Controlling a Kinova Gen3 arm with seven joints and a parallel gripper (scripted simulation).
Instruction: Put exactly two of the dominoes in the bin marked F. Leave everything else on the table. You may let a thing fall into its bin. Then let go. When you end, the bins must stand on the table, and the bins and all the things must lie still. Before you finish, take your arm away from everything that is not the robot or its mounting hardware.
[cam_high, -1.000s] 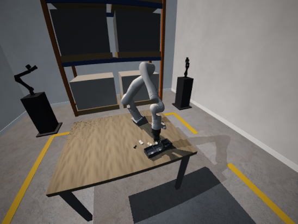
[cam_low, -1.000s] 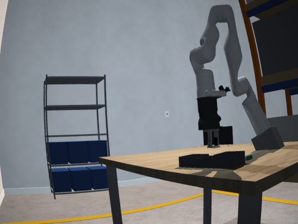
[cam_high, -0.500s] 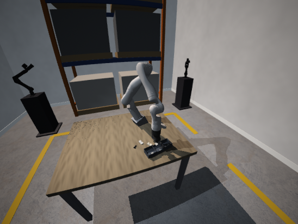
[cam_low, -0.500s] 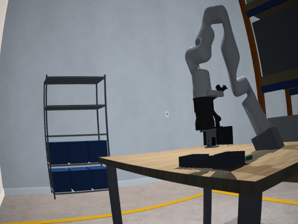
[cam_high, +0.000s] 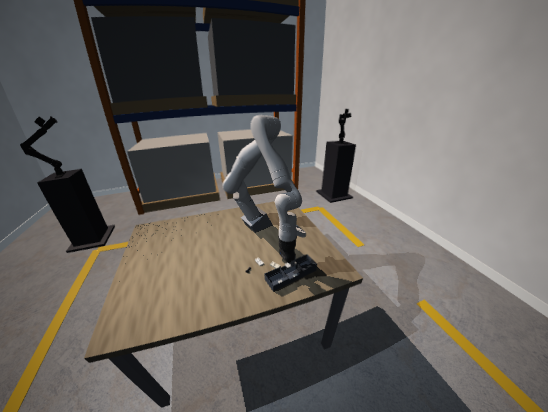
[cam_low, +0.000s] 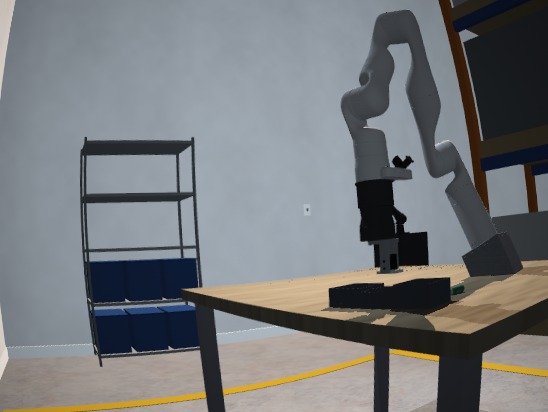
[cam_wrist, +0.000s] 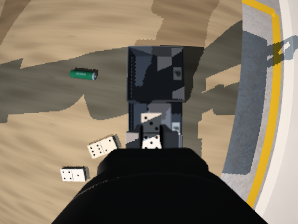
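Right now the green cylinder is 140 mm behind my hand, 80 mm below it and 70 mm to the left of it. The rest, counted from my hand: dark piece: 190 mm to the right, 90 mm behind, 80 mm below.
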